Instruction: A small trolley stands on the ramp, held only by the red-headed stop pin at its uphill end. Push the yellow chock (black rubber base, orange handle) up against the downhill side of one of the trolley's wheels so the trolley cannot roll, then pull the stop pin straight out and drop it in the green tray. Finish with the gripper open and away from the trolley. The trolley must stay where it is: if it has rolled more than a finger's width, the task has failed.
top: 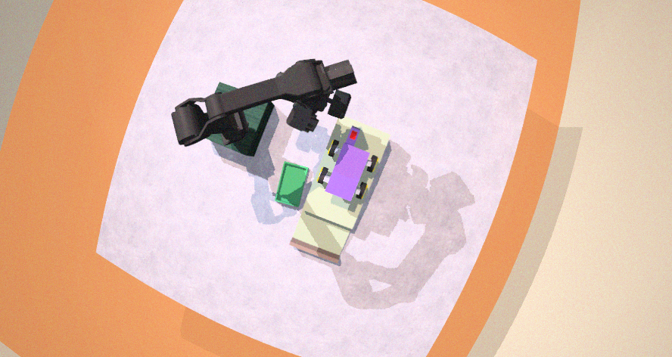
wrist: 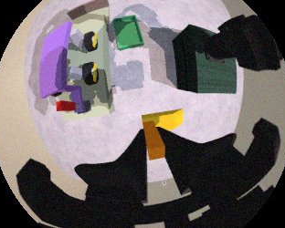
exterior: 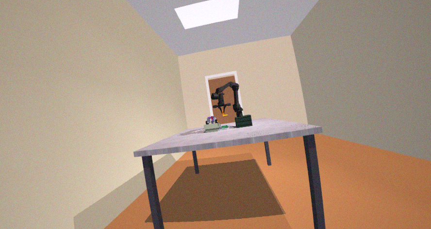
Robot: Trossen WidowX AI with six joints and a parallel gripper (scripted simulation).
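The red-headed stop pin is 13 cm ahead of my gripper tip, 4 cm to the right of it and 5 cm below it. Round my gripper tip: yellow chock: 2 cm behind, 1 cm below; then purple-topped trolley: 15 cm ahead, 13 cm to the right, 6 cm below; then ramp: 15 cm ahead, 14 cm to the right, 13 cm below.
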